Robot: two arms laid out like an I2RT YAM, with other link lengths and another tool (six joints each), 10 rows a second.
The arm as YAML. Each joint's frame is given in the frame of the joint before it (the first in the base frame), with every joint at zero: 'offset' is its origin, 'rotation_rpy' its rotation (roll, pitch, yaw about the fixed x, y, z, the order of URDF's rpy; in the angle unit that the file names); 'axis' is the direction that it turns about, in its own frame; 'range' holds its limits. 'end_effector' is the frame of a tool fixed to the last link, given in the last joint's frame.
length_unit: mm
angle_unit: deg
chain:
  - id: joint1
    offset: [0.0, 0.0, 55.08]
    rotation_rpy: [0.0, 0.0, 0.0]
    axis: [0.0, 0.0, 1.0]
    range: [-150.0, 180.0]
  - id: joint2
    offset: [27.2, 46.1, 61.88]
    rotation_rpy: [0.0, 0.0, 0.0]
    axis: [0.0, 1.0, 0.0]
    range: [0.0, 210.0]
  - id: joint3
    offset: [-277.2, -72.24, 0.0]
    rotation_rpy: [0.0, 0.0, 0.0]
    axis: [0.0, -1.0, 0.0]
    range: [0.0, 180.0]
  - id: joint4
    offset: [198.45, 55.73, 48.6]
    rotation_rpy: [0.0, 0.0, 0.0]
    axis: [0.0, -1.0, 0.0]
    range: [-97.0, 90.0]
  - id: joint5
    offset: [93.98, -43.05, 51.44]
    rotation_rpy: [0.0, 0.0, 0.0]
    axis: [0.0, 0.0, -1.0]
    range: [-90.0, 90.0]
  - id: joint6
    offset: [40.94, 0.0, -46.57]
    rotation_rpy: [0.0, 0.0, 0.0]
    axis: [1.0, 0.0, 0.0]
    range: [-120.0, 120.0]
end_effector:
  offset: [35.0, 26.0, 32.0]
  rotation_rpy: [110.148, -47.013, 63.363]
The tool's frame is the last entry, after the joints.
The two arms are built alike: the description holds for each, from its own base.
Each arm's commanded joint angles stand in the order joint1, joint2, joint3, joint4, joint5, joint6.
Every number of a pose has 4 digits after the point. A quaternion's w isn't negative.
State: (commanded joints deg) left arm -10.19 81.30 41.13 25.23 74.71 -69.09; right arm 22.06 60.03 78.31 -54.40 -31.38 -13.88
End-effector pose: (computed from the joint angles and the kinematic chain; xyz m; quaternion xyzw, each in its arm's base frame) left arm 0.2944 -0.1305 0.2532 0.6566 0.1323 -0.2742 0.6901; right arm 0.1593 0.1230 0.4060 -0.6701 -0.6336 -0.3863 0.0153
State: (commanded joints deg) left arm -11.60 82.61 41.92 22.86 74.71 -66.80; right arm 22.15 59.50 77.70 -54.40 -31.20 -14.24
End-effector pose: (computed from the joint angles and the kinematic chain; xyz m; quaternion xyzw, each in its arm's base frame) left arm 0.2949 -0.1384 0.2466 0.6612 0.1283 -0.2860 0.6816; right arm 0.1571 0.1224 0.4040 -0.6687 -0.6353 -0.3861 0.0127
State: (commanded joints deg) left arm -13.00 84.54 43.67 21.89 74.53 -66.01; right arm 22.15 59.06 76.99 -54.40 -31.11 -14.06
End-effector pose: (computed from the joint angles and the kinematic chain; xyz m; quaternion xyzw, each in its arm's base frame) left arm 0.2997 -0.1472 0.2446 0.6637 0.1236 -0.2952 0.6760; right arm 0.1559 0.1218 0.4015 -0.6708 -0.6346 -0.3836 0.0138
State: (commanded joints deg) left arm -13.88 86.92 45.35 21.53 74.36 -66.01; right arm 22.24 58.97 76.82 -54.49 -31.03 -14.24
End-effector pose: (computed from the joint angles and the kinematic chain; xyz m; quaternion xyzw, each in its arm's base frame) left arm 0.3066 -0.1539 0.2406 0.6636 0.1262 -0.3050 0.6713; right arm 0.1553 0.1219 0.4005 -0.6702 -0.6359 -0.3825 0.0131
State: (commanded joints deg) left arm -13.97 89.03 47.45 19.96 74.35 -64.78; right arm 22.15 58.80 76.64 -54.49 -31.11 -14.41
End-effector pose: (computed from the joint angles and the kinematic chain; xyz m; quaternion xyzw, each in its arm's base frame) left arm 0.3151 -0.1565 0.2377 0.6654 0.1279 -0.3075 0.6681; right arm 0.1546 0.1214 0.4000 -0.6696 -0.6364 -0.3829 0.0126
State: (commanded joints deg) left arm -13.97 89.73 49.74 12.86 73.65 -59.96; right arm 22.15 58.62 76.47 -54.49 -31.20 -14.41
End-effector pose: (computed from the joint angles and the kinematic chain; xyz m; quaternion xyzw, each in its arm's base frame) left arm 0.3176 -0.1562 0.2320 0.6736 0.1357 -0.3080 0.6580; right arm 0.1538 0.1212 0.3997 -0.6692 -0.6366 -0.3831 0.0132
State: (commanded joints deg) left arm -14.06 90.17 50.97 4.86 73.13 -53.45; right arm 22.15 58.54 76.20 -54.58 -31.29 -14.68
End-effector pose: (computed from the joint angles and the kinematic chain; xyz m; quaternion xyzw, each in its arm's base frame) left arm 0.3143 -0.1552 0.2212 0.6846 0.1405 -0.3118 0.6437; right arm 0.1533 0.1211 0.3982 -0.6683 -0.6384 -0.3816 0.0133
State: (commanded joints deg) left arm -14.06 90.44 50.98 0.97 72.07 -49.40; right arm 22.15 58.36 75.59 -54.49 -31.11 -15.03
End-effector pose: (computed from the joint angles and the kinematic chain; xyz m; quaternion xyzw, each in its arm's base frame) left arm 0.3118 -0.1534 0.2128 0.6938 0.1451 -0.3083 0.6345; right arm 0.1530 0.1210 0.3955 -0.6682 -0.6399 -0.3794 0.0113
